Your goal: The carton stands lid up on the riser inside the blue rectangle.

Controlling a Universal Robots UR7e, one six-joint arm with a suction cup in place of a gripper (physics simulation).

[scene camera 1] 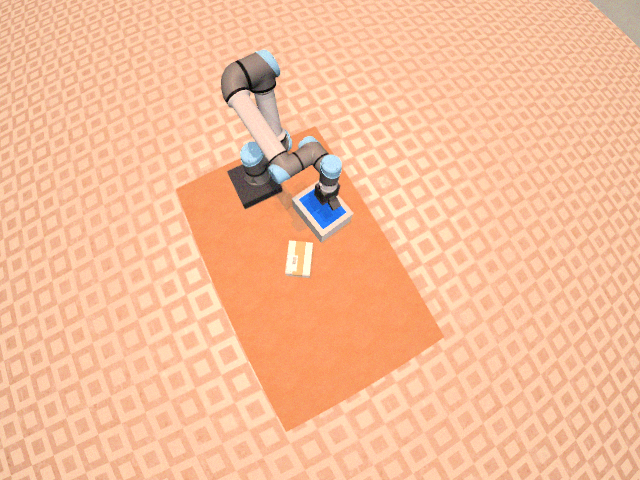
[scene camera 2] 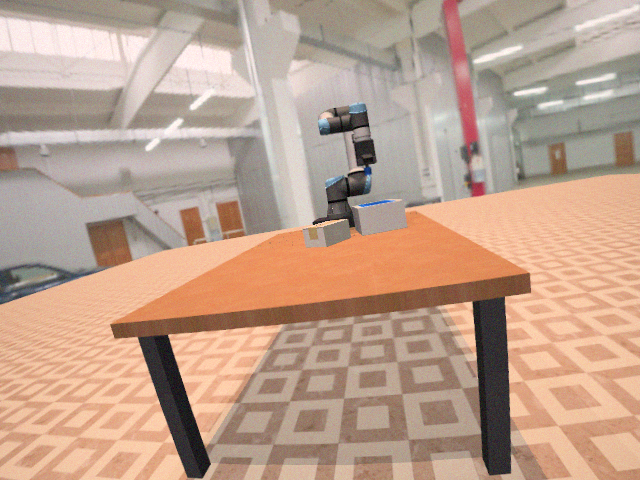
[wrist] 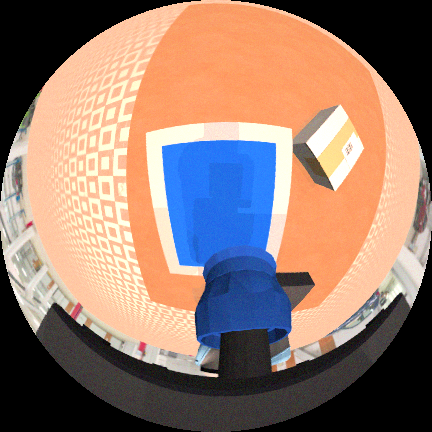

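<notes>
The carton is a white box with a tan tape band and a barcode label on its upward face. It rests flat on the table, beside the riser and apart from it. The riser is a pale block with the blue rectangle on its top; no carton stands on it. My gripper, a blue suction cup, hangs in the air above the riser with nothing on it, so it is open. In scene camera 1 the arm hides the cup.
The orange table carries the riser, the carton and the arm's black base plate. The base plate is close to the riser. The carton is on the riser's side toward the middle of the table. Shadows of the arm fall on the blue rectangle.
</notes>
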